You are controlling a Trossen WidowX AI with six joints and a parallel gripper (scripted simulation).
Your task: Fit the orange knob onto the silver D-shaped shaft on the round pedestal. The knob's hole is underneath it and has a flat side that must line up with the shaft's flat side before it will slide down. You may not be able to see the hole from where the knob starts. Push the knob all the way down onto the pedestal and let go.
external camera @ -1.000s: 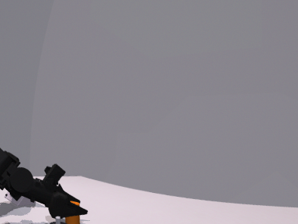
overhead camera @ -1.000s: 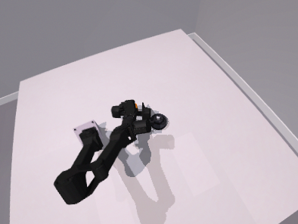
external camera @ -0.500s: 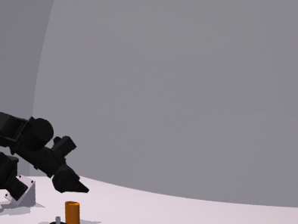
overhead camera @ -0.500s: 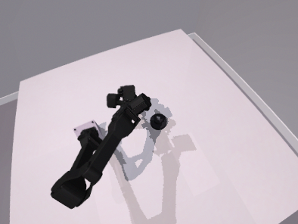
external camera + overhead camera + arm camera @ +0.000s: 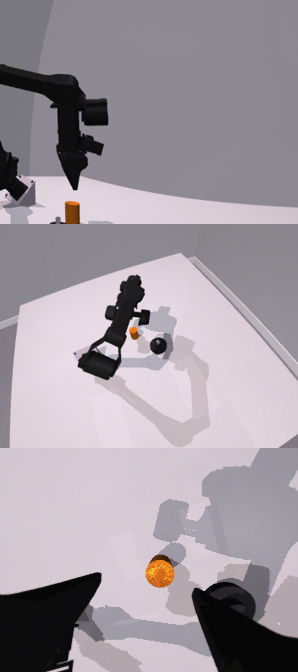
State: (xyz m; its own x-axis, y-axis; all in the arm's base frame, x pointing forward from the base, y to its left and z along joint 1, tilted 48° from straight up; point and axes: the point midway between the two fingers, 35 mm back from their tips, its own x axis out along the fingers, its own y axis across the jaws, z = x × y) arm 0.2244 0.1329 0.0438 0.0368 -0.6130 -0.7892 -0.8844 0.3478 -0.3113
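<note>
Now: the orange knob 10 mm ahead of my gripper tip, 10 mm to the right of it and 70 mm below it. Round my gripper tip: round pedestal (100 mm ahead, 110 mm to the right, 80 mm below).
</note>
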